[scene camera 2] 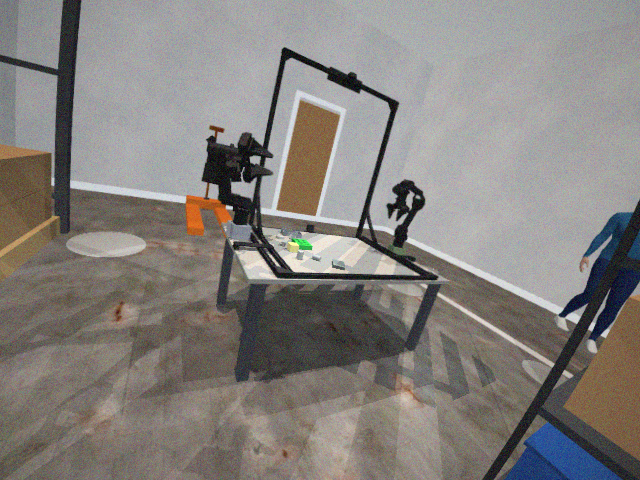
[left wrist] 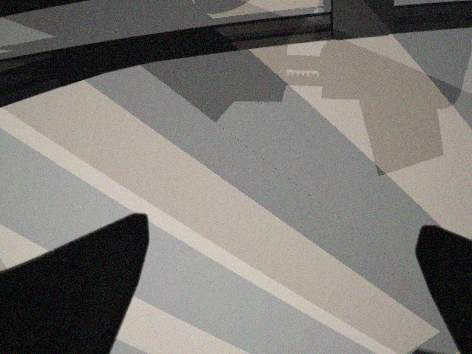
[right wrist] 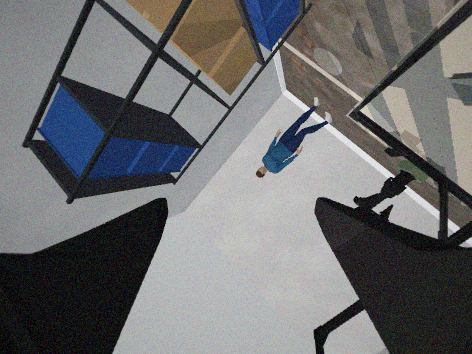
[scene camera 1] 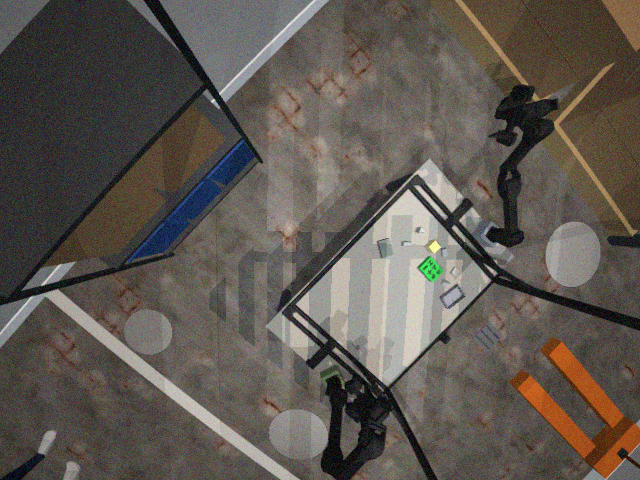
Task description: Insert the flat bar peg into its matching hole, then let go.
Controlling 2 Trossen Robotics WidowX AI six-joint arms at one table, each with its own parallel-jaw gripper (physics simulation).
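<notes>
A green board [scene camera 1: 430, 269] [scene camera 2: 302, 244] with holes lies on the striped table [scene camera 1: 366, 305] [scene camera 2: 366, 267], near the right arm's end. A yellow block [scene camera 1: 433, 246] [scene camera 2: 292, 246] and several small grey pieces, such as one at the back [scene camera 1: 406, 243] and a grey block [scene camera 1: 385, 248] [scene camera 2: 338, 263], lie around it. I cannot tell which piece is the flat bar peg. My left gripper [scene camera 2: 392, 210] is open and empty, low over the bare far end of the table. My right gripper [scene camera 2: 267, 163] [right wrist: 242, 204] is open and empty, held high off the table's edge.
A black gantry frame [scene camera 2: 385, 157] [scene camera 1: 351, 240] rings the table. A framed grey plate [scene camera 1: 451, 296] lies near the green board. A person in blue [right wrist: 284, 147] shows by the wall in the right wrist view. A shelf rack [right wrist: 147, 67] holds blue bins. An orange object [scene camera 1: 534, 397] [scene camera 2: 194, 214] lies on the floor.
</notes>
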